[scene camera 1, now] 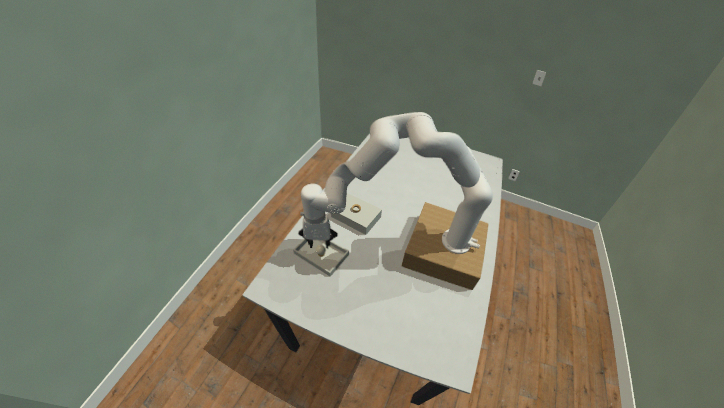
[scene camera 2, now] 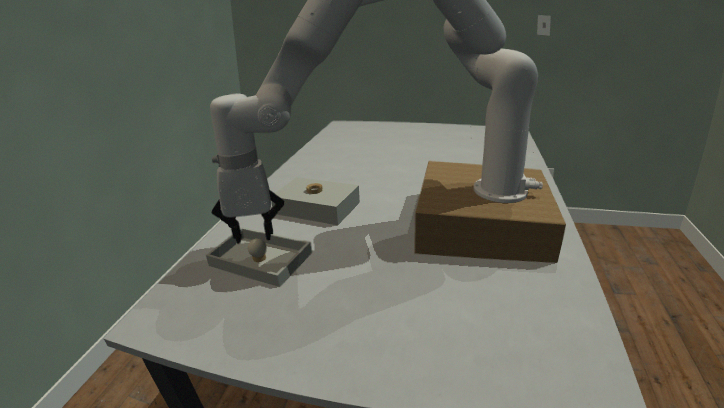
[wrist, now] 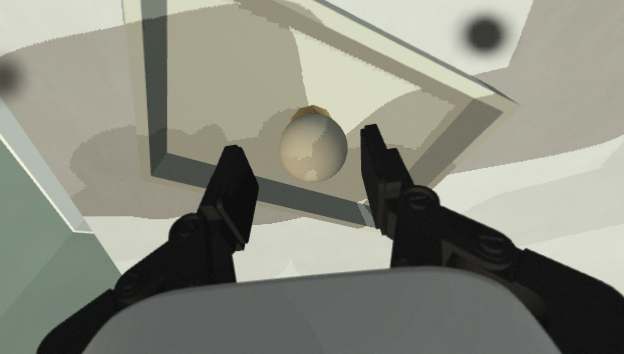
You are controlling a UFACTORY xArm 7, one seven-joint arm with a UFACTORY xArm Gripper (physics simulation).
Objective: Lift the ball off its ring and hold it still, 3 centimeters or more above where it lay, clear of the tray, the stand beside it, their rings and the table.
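Frame: origin at the arm's base, x up, y left, z back, level; metres.
Seen in the pictures: gripper, fingertip midpoint: (scene camera 1: 319, 245) (scene camera 2: 254, 238) (wrist: 304, 158); arm's base, link origin: (scene camera 1: 456, 241) (scene camera 2: 500, 191).
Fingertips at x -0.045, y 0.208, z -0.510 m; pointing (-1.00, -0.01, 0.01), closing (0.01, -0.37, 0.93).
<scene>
Offsets run from my fingertips to a thing's middle. "*": to the spot under its first point.
The pale tan ball {dx -0.018, dy +0.006, dz +0.007 m} (scene camera 1: 320, 250) (scene camera 2: 257, 249) (wrist: 314, 148) sits on its small orange-brown ring {* dx -0.041, dy +0.019, dz +0.012 m} (scene camera 2: 258, 260) (wrist: 311, 109) inside the shallow grey tray {dx -0.034, dy +0.006, dz +0.007 m} (scene camera 1: 311, 263) (scene camera 2: 243, 269) (wrist: 155, 100). My gripper (scene camera 1: 319, 245) (scene camera 2: 253, 238) (wrist: 304, 158) is partly open and empty, pointing down over the tray. In the wrist view the ball shows between the fingertips and beyond them, nearer the right finger, with a gap on each side. In scene camera 2 the fingertips are around the height of the ball's top or a little above it. Most of the ring is hidden under the ball.
The pale block-shaped stand (scene camera 1: 367, 216) (scene camera 2: 309, 210) is behind the tray, with another orange-brown ring {* dx +0.008, dy -0.230, dz +0.060 m} (scene camera 1: 356, 211) (scene camera 2: 314, 192) on top. The wooden base block (scene camera 1: 440, 268) (scene camera 2: 486, 238) carries the arm at the right. The table edge (scene camera 2: 243, 380) runs along the front.
</scene>
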